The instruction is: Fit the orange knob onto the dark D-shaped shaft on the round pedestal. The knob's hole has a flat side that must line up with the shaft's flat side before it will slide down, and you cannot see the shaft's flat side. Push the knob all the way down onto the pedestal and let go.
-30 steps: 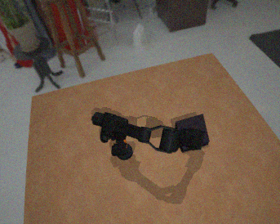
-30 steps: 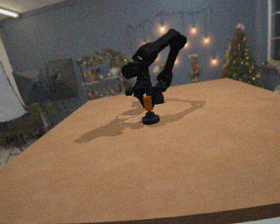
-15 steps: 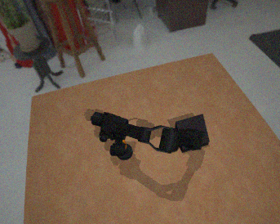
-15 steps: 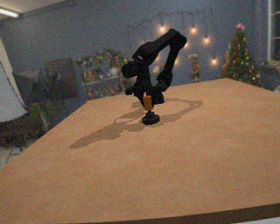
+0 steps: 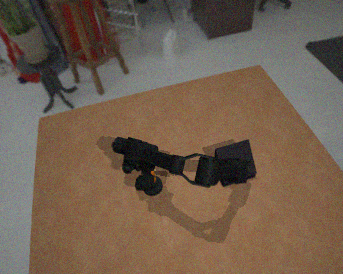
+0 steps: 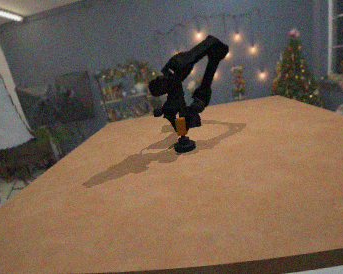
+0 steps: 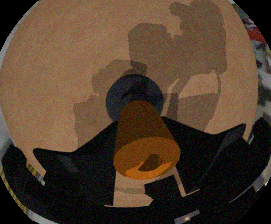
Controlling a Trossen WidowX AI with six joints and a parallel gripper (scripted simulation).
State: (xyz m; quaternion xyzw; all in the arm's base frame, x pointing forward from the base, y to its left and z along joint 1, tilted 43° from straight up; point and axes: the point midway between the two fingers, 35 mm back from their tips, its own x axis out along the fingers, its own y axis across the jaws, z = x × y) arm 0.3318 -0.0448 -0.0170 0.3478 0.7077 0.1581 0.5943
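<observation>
Now: the orange knob 20 mm above my gripper tip. Round my gripper tip: round pedestal 40 mm below.
</observation>
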